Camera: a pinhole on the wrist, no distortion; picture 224 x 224 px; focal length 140.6 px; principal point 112.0 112.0 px. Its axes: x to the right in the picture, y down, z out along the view. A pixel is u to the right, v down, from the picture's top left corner.
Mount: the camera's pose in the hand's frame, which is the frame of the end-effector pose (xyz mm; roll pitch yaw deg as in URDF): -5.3 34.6 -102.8 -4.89 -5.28 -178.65
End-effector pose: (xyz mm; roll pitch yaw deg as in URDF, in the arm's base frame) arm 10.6 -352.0 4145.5 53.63 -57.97 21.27
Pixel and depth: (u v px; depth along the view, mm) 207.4 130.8 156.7
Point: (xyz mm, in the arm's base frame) -46.1 -427.6 4082.3
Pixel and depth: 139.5 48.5 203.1
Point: -114.4 -427.0 4203.2
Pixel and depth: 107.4 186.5 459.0
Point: 189.2 -724.3 4192.5
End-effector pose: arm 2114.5 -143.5 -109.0 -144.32 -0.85 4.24
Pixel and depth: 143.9 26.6 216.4
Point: 2084.7 -190.4 -298.5
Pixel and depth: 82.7 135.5 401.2
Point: 2217.6 80.8 -299.1
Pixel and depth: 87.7 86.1 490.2
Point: 2231.7 19.5 -468.6
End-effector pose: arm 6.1 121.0 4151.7 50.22 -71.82 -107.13
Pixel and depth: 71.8 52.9 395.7
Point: -29.3 402.3 4385.8
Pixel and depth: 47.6 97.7 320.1
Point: -86.6 257.4 4364.6
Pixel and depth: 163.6 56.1 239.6
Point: 17.7 319.2 4139.4
